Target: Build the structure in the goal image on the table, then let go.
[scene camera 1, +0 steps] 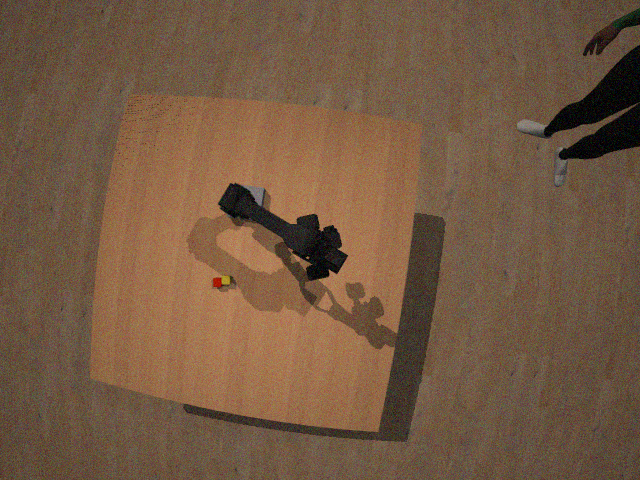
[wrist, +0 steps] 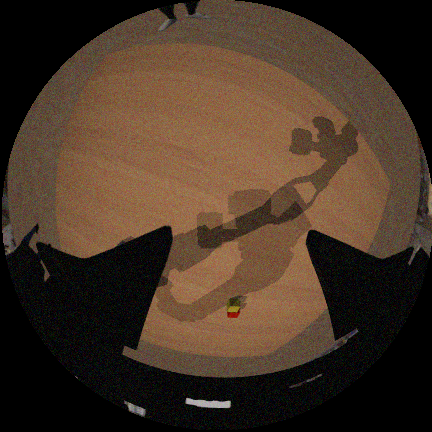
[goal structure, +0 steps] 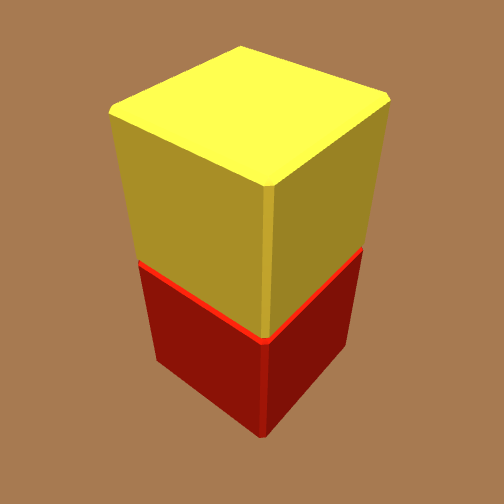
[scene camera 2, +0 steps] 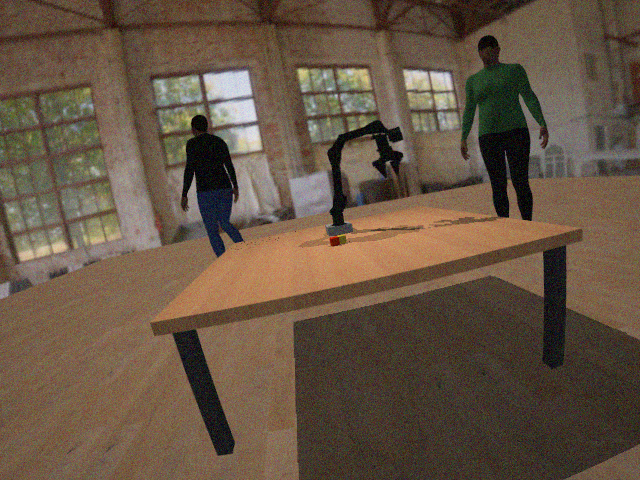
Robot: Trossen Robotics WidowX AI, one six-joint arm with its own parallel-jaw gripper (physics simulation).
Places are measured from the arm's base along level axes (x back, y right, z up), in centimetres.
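Pixels of known places: gripper, fingertip midpoint: (wrist: pixel 243 235) (scene camera 2: pixel 391 176); arm's base, origin of the base link: (scene camera 2: pixel 338 224).
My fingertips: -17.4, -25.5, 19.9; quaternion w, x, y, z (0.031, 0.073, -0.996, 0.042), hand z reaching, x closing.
Note:
Ahead of a thing's pixels: the offset from my fingertips to its top centre, as dx, dy, dz. Level surfaces: height alone.
A red cube @(-10.8, +38.3, -20.9) (scene camera 1: pixel 217 282) (scene camera 2: pixel 334 241) (wrist: pixel 233 315) and a yellow cube @(-9.9, +34.8, -20.9) (scene camera 1: pixel 225 280) (scene camera 2: pixel 342 239) (wrist: pixel 233 309) are side by side on the table @(dz -24.1) (scene camera 1: pixel 170 341) (scene camera 2: pixel 258 279) (wrist: pixel 125 125), close together; whether they touch is too small to tell. In scene camera 1 the red one is on the left and the yellow one on the right. My gripper (scene camera 2: pixel 388 173) (wrist: pixel 243 235) is open and empty, high above the table and well away from the cubes. In the wrist view the cubes show low, between and beyond the wide-open black fingers.
The arm's grey base (scene camera 1: pixel 257 195) (scene camera 2: pixel 339 229) stands on the table behind the cubes in scene camera 2. Shadows of the arm fall across the table. A person in green (scene camera 2: pixel 498 103) and a person in black and blue (scene camera 2: pixel 209 165) stand on the floor beyond the table.

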